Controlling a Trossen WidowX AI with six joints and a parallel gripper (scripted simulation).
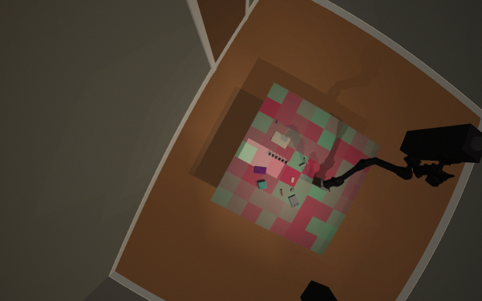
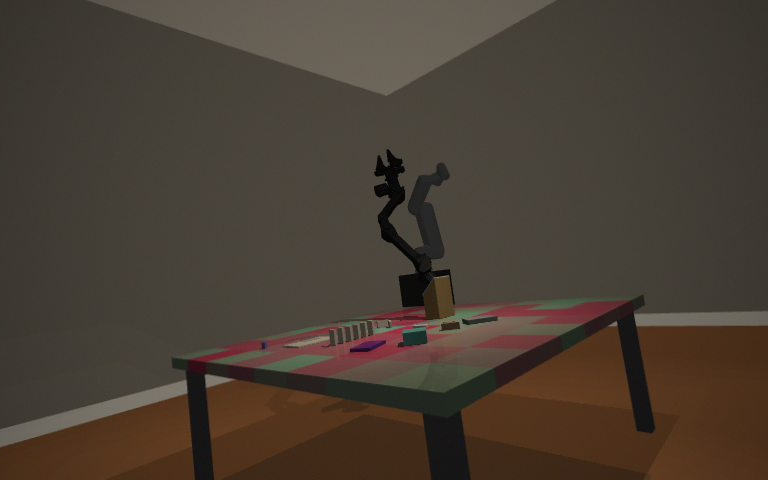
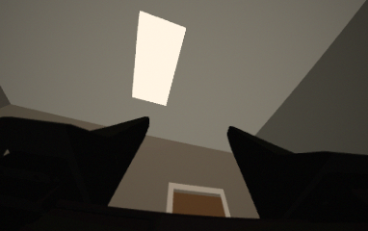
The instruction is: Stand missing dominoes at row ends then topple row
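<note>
Right now my gripper tip is 430 mm short of the brown block, 580 mm to the right of it and 830 mm above it. The rest, counted from my gripper tip: grey slab 280 mm ahead, 600 mm to the left, 830 mm below; blue piece 790 mm ahead, 10 mm to the left, 830 mm below; beige card 680 mm ahead, 140 mm to the left, 830 mm below.
</note>
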